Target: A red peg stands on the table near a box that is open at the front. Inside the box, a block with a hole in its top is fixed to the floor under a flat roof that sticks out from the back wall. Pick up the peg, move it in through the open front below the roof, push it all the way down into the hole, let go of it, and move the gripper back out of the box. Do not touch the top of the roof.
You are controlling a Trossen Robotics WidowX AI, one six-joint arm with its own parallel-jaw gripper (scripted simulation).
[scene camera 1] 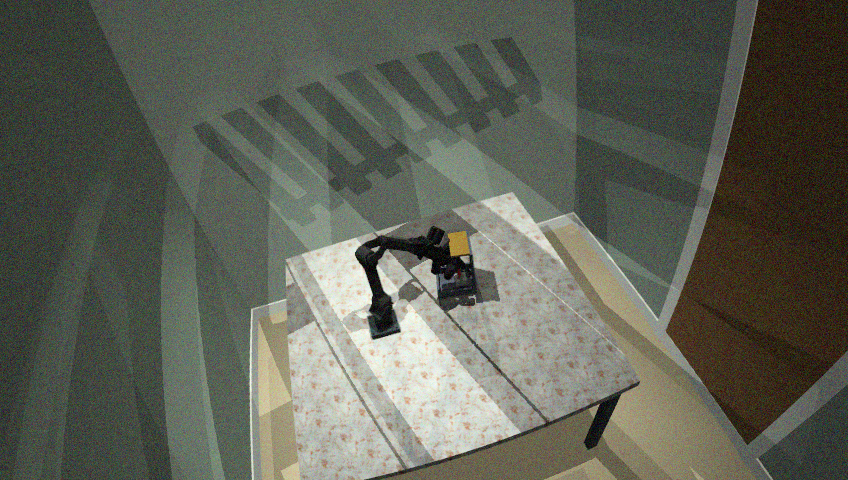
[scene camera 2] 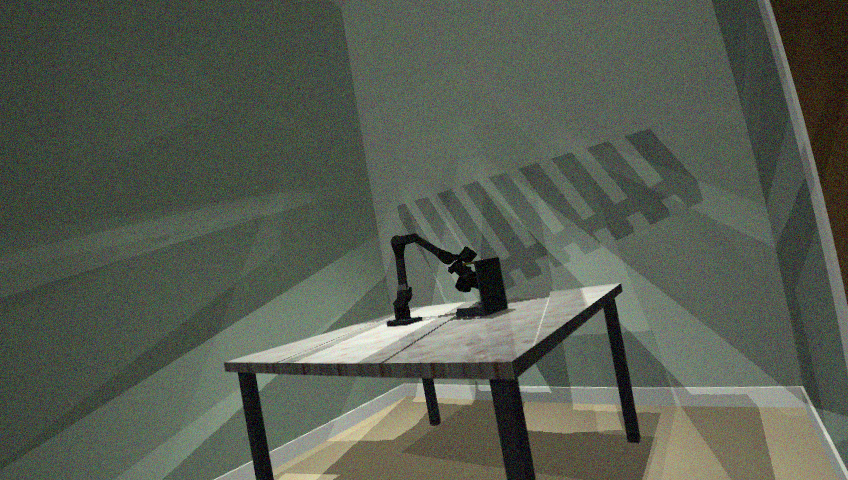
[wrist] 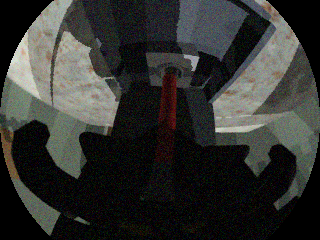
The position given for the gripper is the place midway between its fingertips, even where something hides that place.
Observation:
The gripper (wrist: 163,129) carries a red peg. Also in view: a dark back wall (wrist: 138,111).

